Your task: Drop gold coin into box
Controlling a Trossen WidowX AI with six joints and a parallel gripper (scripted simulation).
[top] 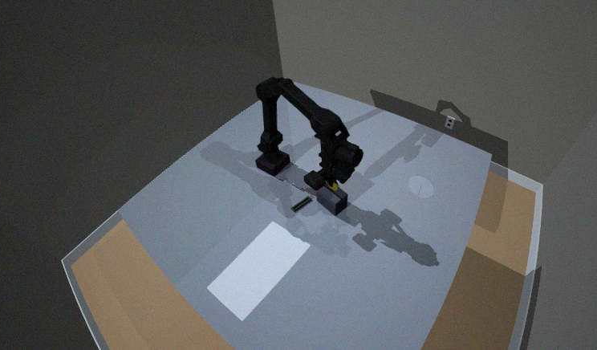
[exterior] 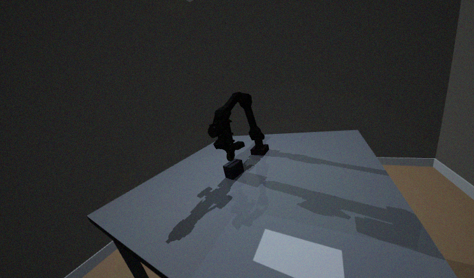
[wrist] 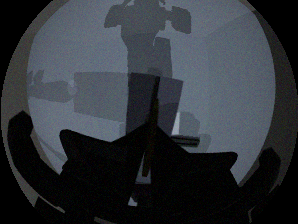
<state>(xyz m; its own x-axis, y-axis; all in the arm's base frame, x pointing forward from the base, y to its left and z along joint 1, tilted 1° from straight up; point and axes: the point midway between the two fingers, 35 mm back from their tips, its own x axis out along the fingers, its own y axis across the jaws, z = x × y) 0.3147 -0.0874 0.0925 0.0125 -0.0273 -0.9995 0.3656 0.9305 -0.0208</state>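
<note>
The gold coin lies 20 mm above my gripper tip.
</note>
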